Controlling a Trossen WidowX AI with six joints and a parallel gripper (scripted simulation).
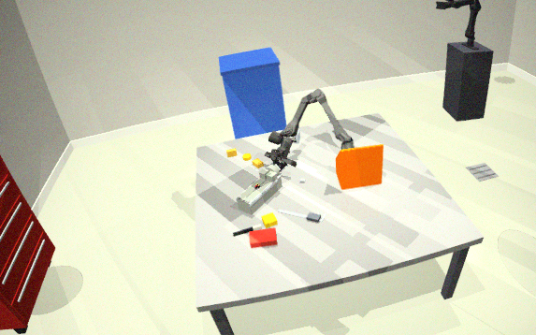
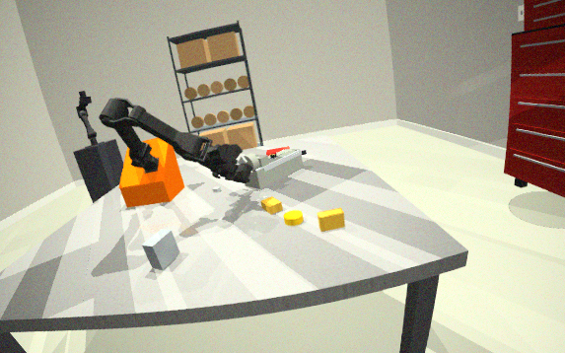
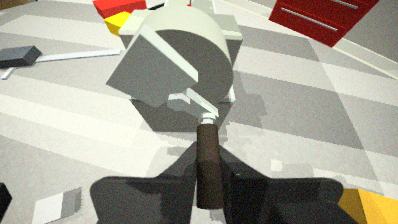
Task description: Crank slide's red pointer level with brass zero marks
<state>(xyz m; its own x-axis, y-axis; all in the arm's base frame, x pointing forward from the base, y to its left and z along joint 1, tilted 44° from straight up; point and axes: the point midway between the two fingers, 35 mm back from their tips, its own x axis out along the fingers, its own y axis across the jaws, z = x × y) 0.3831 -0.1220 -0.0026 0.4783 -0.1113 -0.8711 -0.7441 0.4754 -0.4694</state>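
The dark brown crank handle is 10 mm behind my gripper tip, 10 mm to the right of it and 30 mm above it. The rest, counted from my gripper tip: yellow block: 50 mm ahead, 340 mm to the left, 30 mm below; grey cube: 160 mm behind, 390 mm to the right, 10 mm below; red pointer: 100 mm ahead, 150 mm to the left, 40 mm above.
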